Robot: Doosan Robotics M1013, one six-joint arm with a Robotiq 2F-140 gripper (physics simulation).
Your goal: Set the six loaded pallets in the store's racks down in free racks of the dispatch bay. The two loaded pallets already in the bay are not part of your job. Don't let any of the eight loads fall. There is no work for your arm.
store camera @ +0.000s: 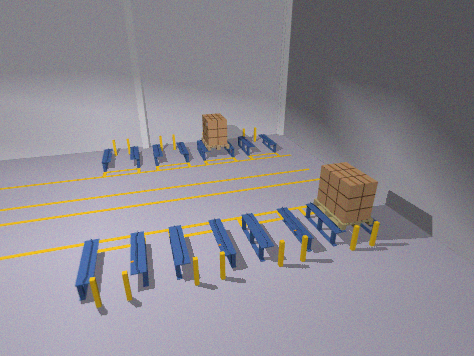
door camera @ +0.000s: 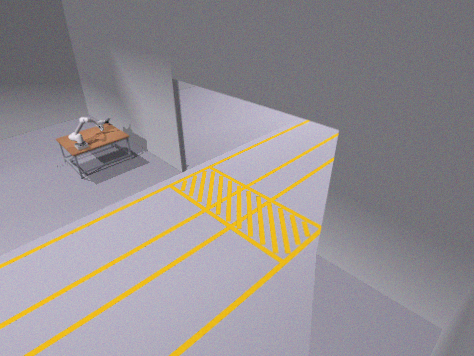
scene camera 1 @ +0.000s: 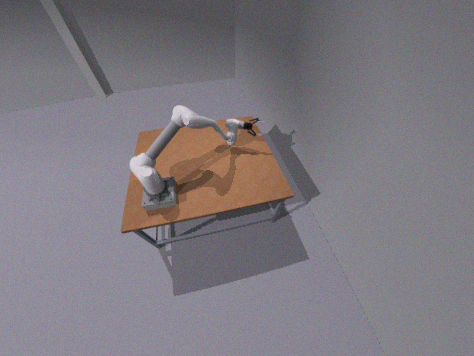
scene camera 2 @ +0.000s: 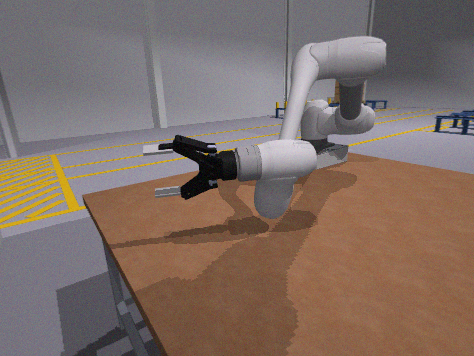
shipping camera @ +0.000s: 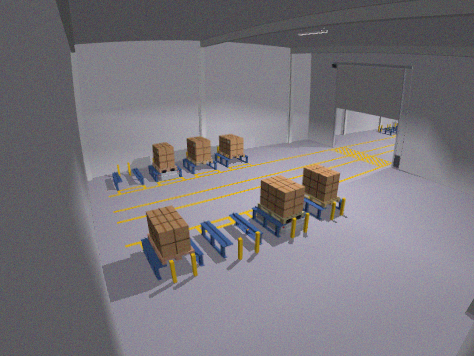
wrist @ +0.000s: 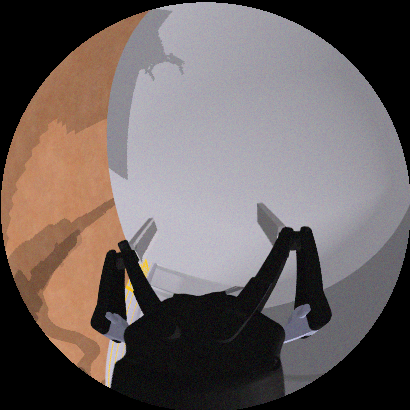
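Where they show: gripper, fingertip midpoint: [door camera: 112,121] [scene camera 1: 262,128] [scene camera 2: 149,173] [wrist: 204,219]; arm's base, origin of the base link: [door camera: 81,143] [scene camera 1: 158,190] [scene camera 2: 314,146].
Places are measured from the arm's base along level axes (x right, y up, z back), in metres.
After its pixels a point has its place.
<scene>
In the store view, one loaded pallet [store camera: 215,131] @[x 5.150, y 0.178, z 11.157 m] rests in a far-row rack and another [store camera: 347,194] @[x -0.676, y 0.347, z 11.961 m] in the rightmost near-row rack. Other blue racks [store camera: 88,265] @[x 0.213, y -0.468, z 6.846 m] [store camera: 107,160] @[x 5.497, y -0.468, z 7.449 m] there are bare. In the shipping view, three loads [shipping camera: 163,157] @[x 7.700, y 0.126, z -11.605 m] [shipping camera: 199,150] @[x 7.507, y 0.156, z -9.972 m] [shipping camera: 231,146] @[x 7.304, y 0.103, z -8.390 m] stand in the far row and three [shipping camera: 168,233] @[x 2.192, y 0.247, z -13.926 m] [shipping camera: 282,196] @[x 1.941, y 0.275, z -10.765 m] [shipping camera: 321,183] @[x 1.880, y 0.210, z -9.029 m] in the near row, all upright. A grey vehicle [shipping camera: 171,175] @[x 7.516, y -0.664, z -11.391 m] shows under the leftmost far load. Bare bay racks [shipping camera: 216,238] @[x 2.355, y -0.489, z -12.616 m] [shipping camera: 138,176] @[x 7.875, y -0.490, z -12.741 m] show in both rows. My gripper [scene camera 1: 260,127] @[x -0.323, y 0.164, z -1.199 m] [scene camera 2: 162,171] [wrist: 204,219] @[x -0.323, y 0.164, z -1.199 m] is open and empty, above the table edge.
My arm stands on a brown table [scene camera 1: 260,180] @[x 0.158, y -0.088, z -0.975 m] [scene camera 2: 400,225] @[x -0.688, y -0.088, z -0.538 m] beside a wall. Yellow posts [shipping camera: 173,271] [store camera: 97,292] stand at the rack ends. A partly raised door [shipping camera: 370,90] @[x 3.973, y 2.974, z -1.520 m] is at the back right of the bay. Yellow lanes cross a hatched zone in the door view.
</scene>
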